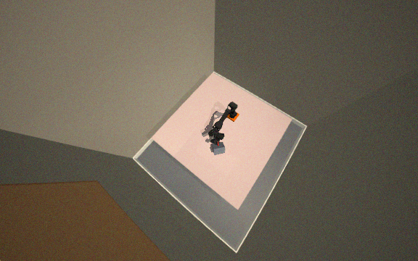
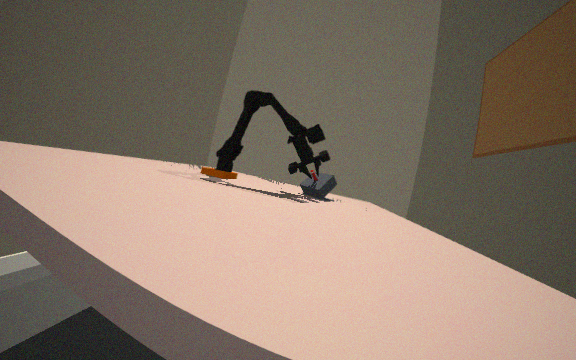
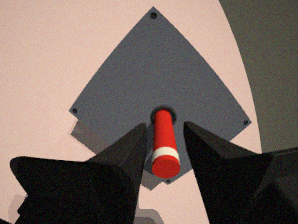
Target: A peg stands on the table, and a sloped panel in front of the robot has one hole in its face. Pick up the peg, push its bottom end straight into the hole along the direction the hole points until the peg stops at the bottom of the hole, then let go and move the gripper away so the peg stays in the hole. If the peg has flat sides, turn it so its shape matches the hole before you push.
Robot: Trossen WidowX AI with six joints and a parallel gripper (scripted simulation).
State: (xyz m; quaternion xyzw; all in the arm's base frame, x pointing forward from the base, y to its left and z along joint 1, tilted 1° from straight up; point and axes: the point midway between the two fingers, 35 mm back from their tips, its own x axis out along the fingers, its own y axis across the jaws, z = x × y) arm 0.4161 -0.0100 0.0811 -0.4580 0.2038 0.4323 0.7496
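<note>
Now: the round red peg 10 mm to the right of my gripper tip, 10 mm behind it and 10 mm above it. From my gripper tip the other things lie so: grey sloped panel block 30 mm below, 20 mm to the left, 20 mm ahead.
</note>
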